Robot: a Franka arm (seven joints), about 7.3 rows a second.
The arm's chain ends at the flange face. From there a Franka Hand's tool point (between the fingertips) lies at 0.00 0.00 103.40 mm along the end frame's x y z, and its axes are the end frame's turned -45 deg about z.
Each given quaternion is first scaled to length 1.
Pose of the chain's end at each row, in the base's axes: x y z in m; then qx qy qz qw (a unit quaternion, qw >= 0):
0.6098 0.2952 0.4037 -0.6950 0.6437 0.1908 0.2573
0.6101 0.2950 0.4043 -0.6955 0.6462 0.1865 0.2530
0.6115 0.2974 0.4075 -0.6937 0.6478 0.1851 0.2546
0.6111 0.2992 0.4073 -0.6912 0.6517 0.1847 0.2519
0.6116 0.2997 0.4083 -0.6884 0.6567 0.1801 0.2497
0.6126 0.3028 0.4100 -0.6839 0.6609 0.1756 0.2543
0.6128 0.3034 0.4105 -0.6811 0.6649 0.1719 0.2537
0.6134 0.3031 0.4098 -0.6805 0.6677 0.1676 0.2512
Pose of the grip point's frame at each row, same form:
0.6166 0.3576 0.3215 -0.8884 0.3287 0.0778 0.3107
0.6171 0.3563 0.3213 -0.8898 0.3308 0.0755 0.3051
0.6191 0.3587 0.3246 -0.8888 0.3330 0.0736 0.3061
0.6186 0.3601 0.3241 -0.8880 0.3376 0.0742 0.3034
0.6199 0.3597 0.3245 -0.8873 0.3433 0.0708 0.2996
0.6225 0.3628 0.3263 -0.8848 0.3489 0.0649 0.3021
0.6235 0.3628 0.3265 -0.8837 0.3537 0.0617 0.3002
0.6245 0.3616 0.3253 -0.8842 0.3564 0.0587 0.2962

